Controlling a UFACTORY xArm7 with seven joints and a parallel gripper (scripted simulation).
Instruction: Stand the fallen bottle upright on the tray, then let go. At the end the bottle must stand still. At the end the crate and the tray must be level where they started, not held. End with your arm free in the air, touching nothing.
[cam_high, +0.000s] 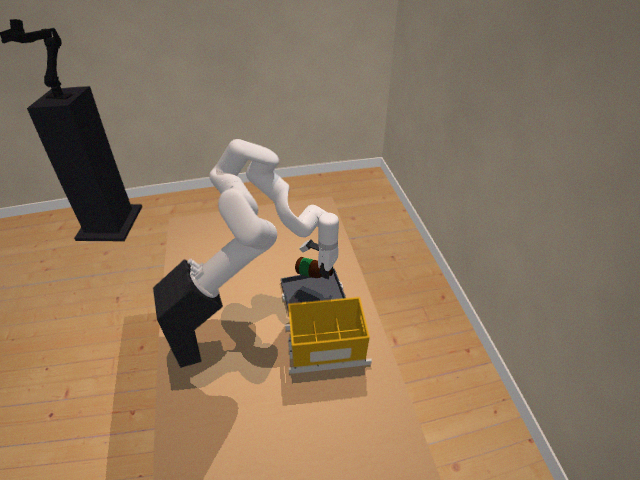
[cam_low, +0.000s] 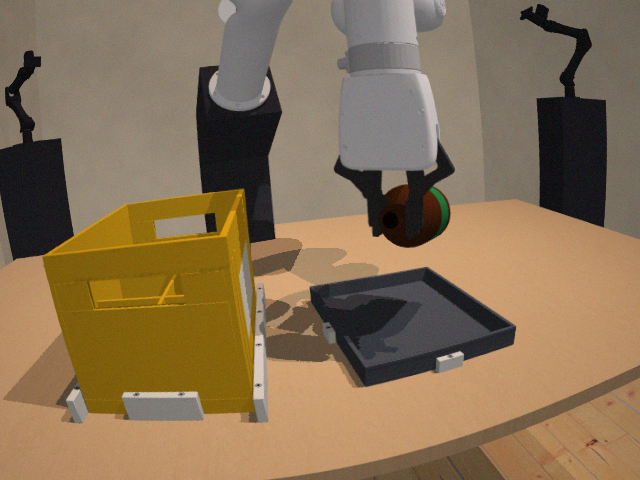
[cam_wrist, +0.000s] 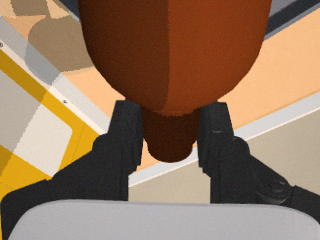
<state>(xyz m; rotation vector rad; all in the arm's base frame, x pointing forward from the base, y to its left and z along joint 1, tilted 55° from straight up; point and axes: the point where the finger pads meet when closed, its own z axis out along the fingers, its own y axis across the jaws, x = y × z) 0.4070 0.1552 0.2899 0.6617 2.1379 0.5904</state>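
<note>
The bottle lies 5 cm behind my hand, 2 cm to the left of it and 1 cm below it. The rest, counted from my hand: yellow crate (26 cm to the right, 7 cm below); tray (6 cm behind, 2 cm to the left, 14 cm below).
</note>
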